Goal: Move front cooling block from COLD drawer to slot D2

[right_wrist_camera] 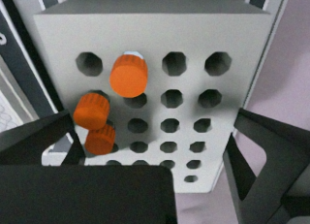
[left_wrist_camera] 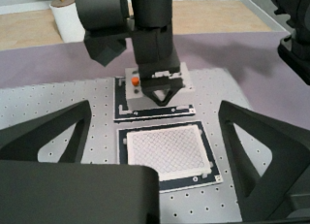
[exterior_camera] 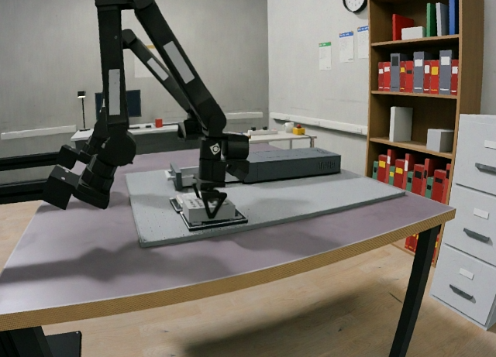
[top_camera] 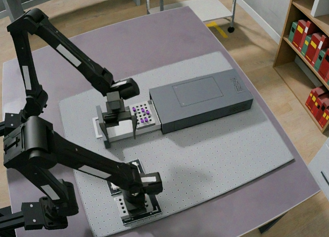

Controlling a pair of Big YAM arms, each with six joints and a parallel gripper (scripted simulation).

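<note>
The deck slot D2 is 2 cm below my right hand and 1 cm ahead of it. Round my right hand: deck slot D1 (14 cm to the left, 2 cm below, 2 cm ahead); drawer (38 cm to the left, 13 cm ahead, 1 cm above); white plate (14 cm to the left, 2 cm ahead, 1 cm below).
</note>
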